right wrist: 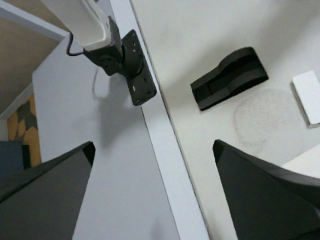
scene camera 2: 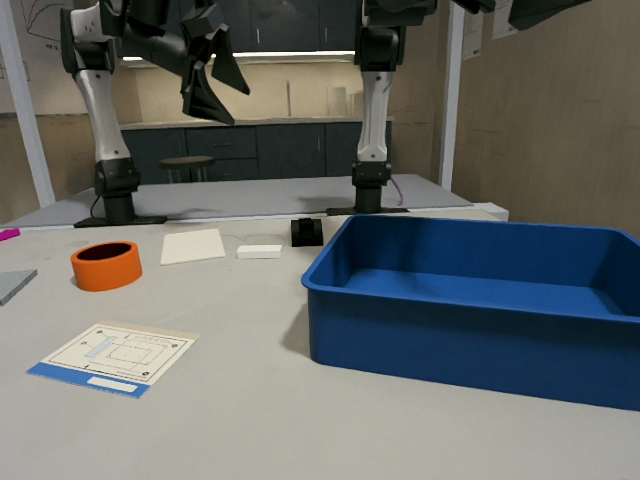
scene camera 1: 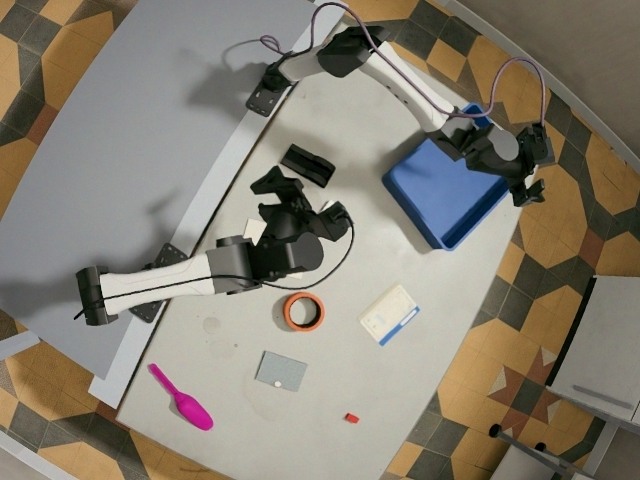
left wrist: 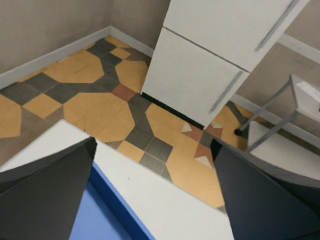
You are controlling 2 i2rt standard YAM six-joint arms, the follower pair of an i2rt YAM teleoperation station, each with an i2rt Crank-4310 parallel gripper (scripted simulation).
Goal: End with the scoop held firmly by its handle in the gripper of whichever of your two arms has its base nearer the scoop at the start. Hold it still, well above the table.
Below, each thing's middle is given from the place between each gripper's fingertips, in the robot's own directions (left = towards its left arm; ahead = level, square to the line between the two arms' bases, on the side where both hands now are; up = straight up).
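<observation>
My right gripper (scene camera 2: 242,108) is 22 cm above the magenta scoop (scene camera 1: 187,405), 2 cm short of it and 55 cm to the left of it. Counted from my right hand, the cream sheet (scene camera 2: 198,245) is 24 cm below, 6 cm ahead and 10 cm to the right, and the black holder (scene camera 1: 319,171) is 23 cm below, 11 cm to the left and 3 cm ahead. The blue-edged card (scene camera 2: 125,359) is a good way below my right hand, far ahead of it and a good way to the right of it.
My left hand (scene camera 1: 540,182) is far above the blue-edged card, a little past it and far to the left of it. Counted from my left hand, the black holder is 32 cm below, 42 cm behind and 17 cm to the right; the cream sheet is 33 cm below, 38 cm to the right and 39 cm behind. The grey-blue pad (scene camera 1: 284,372) is far below my left hand, far to the right of it and a good way behind it.
</observation>
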